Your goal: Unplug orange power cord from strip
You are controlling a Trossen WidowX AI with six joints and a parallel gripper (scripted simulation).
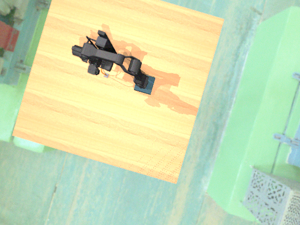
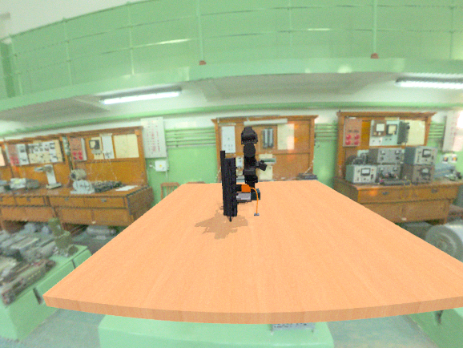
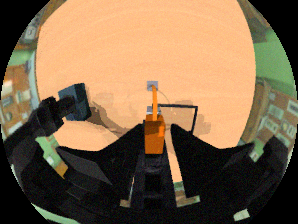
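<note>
My gripper tip is now 4 cm to the left of the orange plug, 1 cm short of it and 1 cm above it.
</note>
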